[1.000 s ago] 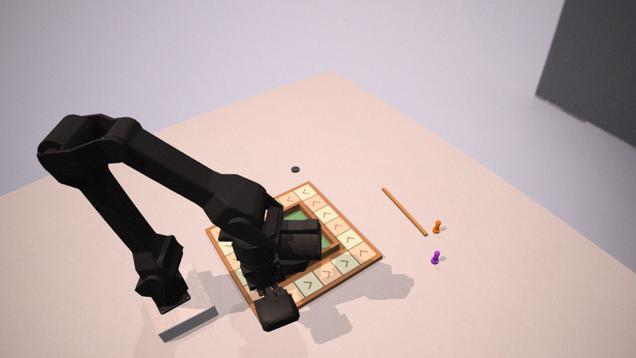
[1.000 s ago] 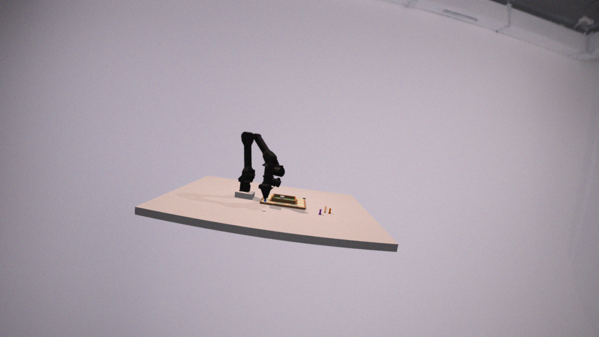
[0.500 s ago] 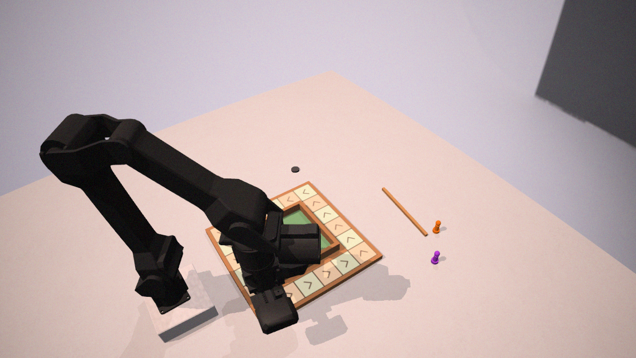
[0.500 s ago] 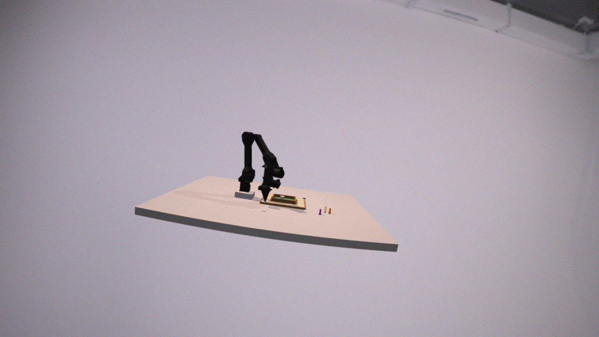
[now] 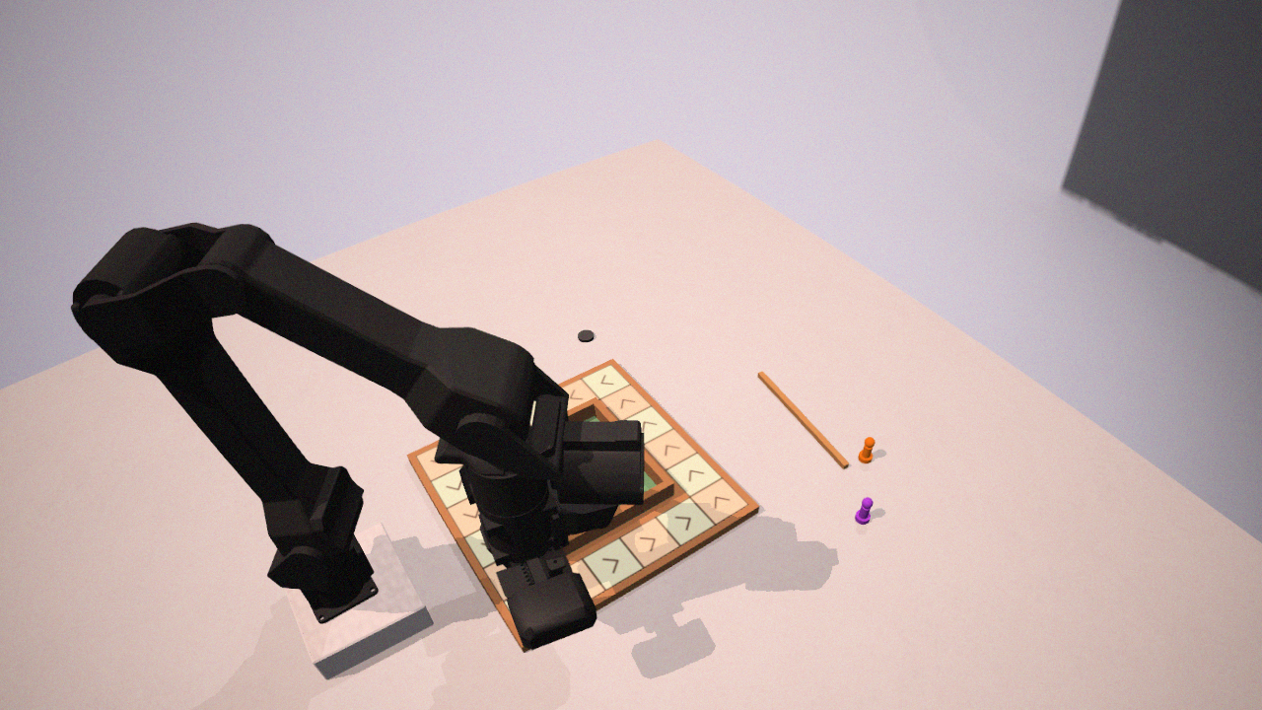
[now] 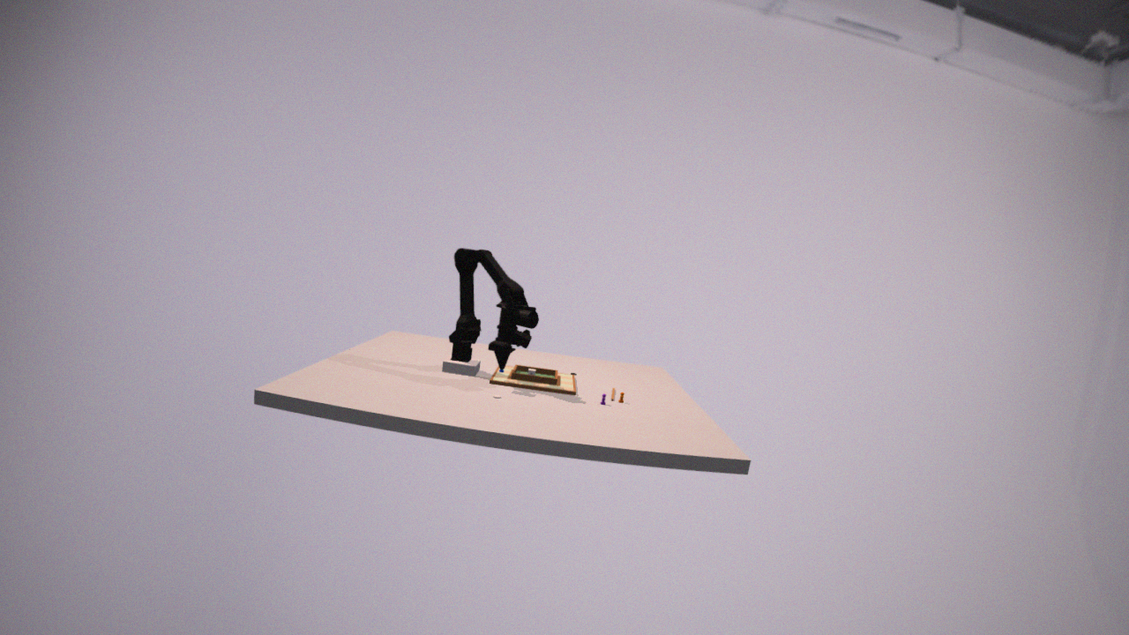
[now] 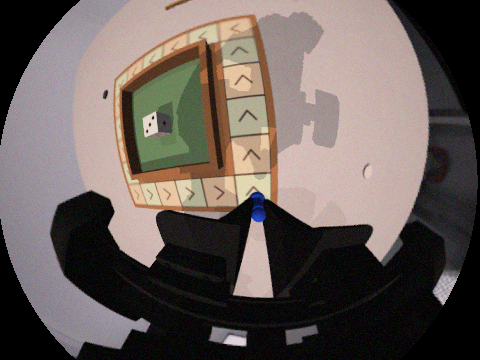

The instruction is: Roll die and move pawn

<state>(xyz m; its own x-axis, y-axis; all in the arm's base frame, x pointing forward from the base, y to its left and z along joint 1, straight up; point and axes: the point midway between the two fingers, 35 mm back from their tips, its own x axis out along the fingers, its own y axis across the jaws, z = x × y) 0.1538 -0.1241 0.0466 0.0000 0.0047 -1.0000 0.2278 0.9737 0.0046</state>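
The white die lies 10 cm ahead of my gripper tip, 11 cm to the left of it and 2 cm below it. The rest, counted from my gripper tip: thin wooden stick 38 cm ahead, 2 cm to the left, 4 cm below; blue pawn 1 cm above; purple pawn 33 cm ahead, 12 cm to the right, 3 cm below.
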